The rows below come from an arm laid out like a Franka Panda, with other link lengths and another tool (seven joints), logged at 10 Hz.
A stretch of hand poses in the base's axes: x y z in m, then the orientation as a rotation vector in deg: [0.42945 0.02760 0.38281 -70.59 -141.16 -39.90]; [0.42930 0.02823 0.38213 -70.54 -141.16 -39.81]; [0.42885 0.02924 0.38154 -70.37 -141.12 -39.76]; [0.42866 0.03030 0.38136 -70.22 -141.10 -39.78]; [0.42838 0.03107 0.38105 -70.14 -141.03 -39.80]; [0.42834 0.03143 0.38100 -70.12 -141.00 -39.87]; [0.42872 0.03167 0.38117 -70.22 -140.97 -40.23]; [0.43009 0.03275 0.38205 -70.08 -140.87 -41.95]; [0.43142 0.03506 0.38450 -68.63 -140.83 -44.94]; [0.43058 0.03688 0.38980 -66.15 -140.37 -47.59]
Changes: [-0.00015 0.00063 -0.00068 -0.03 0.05 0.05]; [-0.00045 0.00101 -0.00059 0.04 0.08 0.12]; [-0.00019 0.00106 -0.00018 0.06 0.03 0.10]; [-0.00028 0.00077 -0.00031 0.07 0.06 0.04]; [-0.00004 0.00036 -0.00005 0.06 -0.01 0.00]; [0.00038 0.00024 0.00017 0.17 -0.17 -0.13]; [0.00137 0.00108 0.00088 0.95 -0.75 -0.19]; [0.00133 0.00231 0.00245 1.88 -1.25 0.51]; [-0.00084 0.00182 0.00530 2.18 -0.67 1.24]
